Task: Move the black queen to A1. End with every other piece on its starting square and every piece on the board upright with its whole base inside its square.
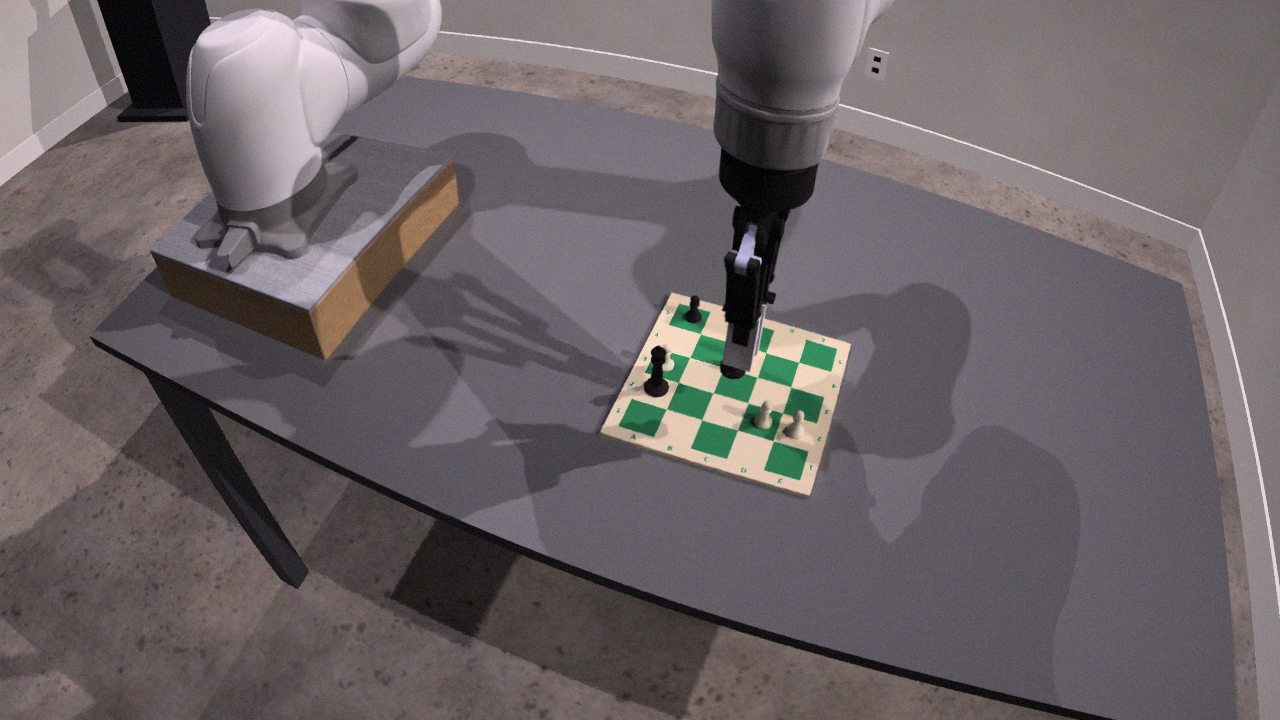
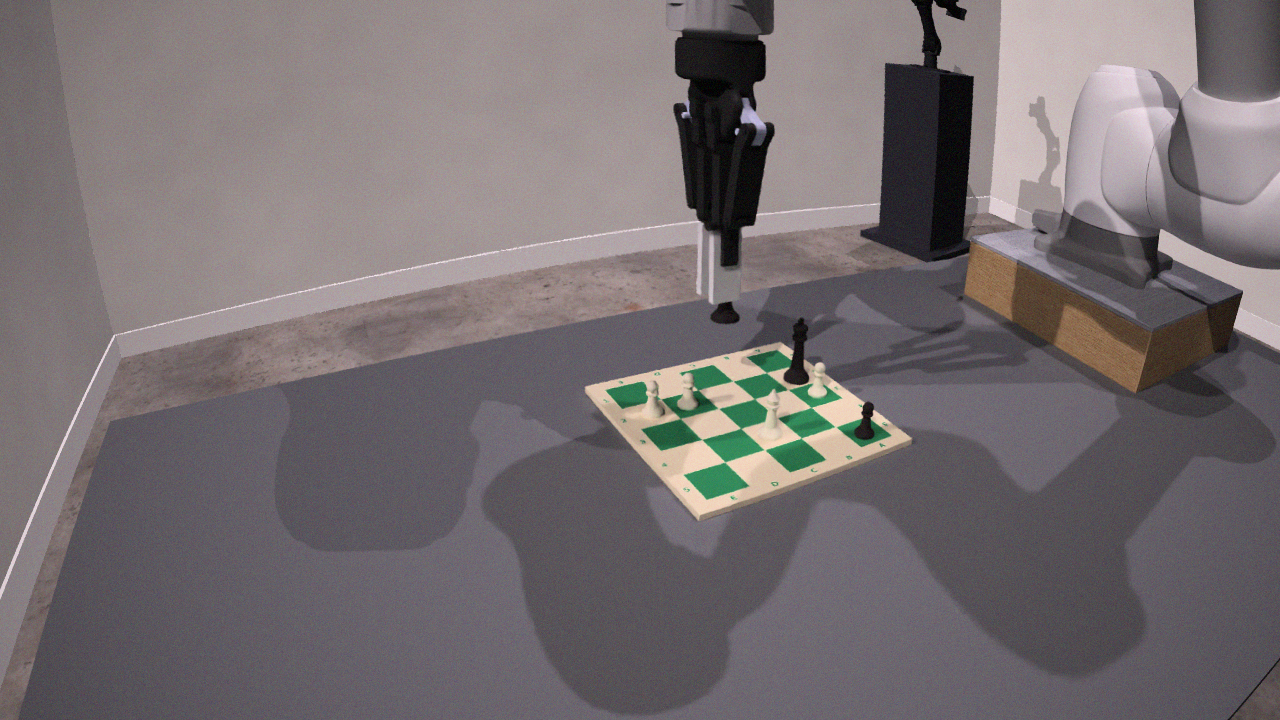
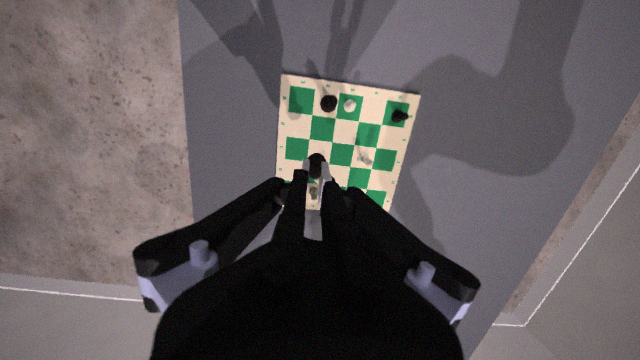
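Pixels of known places: gripper, fingertip midpoint: point(image 1: 740, 357) point(image 2: 718, 296) point(image 3: 313, 171); arm's base, origin of the base link: point(image 1: 277, 209) point(image 2: 1105, 257).
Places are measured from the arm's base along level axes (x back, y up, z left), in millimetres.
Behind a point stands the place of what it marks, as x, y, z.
My gripper point(image 1: 741, 356) @[-608, 15, -158] point(image 2: 719, 297) @[-608, 15, -158] point(image 3: 313, 171) @[-608, 15, -158] is shut on the black queen, whose dark base point(image 1: 731, 370) @[-601, 1, -163] point(image 2: 725, 315) @[-608, 1, -147] point(image 3: 315, 161) @[-597, 12, -155] shows below the fingertips. The queen hangs upright above the chessboard point(image 1: 617, 428) @[-499, -79, -191] point(image 2: 702, 514) @[-733, -79, -21] point(image 3: 285, 80) @[-492, -79, -194]; the fingers hide its upper part. The green A1 square point(image 1: 642, 418) @[-521, -79, -173] point(image 2: 768, 360) @[-523, -79, -175] point(image 3: 301, 100) @[-520, -79, -172] holds no piece. A tall black piece point(image 1: 657, 376) @[-529, -55, -136] point(image 2: 797, 358) @[-532, -54, -127] point(image 3: 328, 103) @[-530, -22, -135] stands upright on A2, beside A1. A white pawn point(image 1: 667, 360) @[-534, -67, -101] point(image 2: 818, 382) @[-535, -65, -95] point(image 3: 349, 105) @[-532, -50, -102] stands on A3.
A black pawn point(image 1: 693, 310) @[-550, -65, -23] point(image 2: 864, 421) @[-555, -64, -18] point(image 3: 399, 115) @[-549, -58, -25] stands on A5, and a taller white piece point(image 2: 771, 418) @[-621, -60, -69] point(image 3: 364, 158) @[-614, -63, -75] on C4. White pawns stand on D2 point(image 1: 762, 415) @[-640, -65, -157] point(image 2: 687, 392) @[-645, -64, -152] and E2 point(image 1: 795, 425) @[-675, -64, -164] point(image 2: 653, 401) @[-678, -64, -157]. The arm's wooden base block point(image 1: 384, 259) @[-172, -47, -25] point(image 2: 1056, 317) @[-178, -49, 4] stands on the table.
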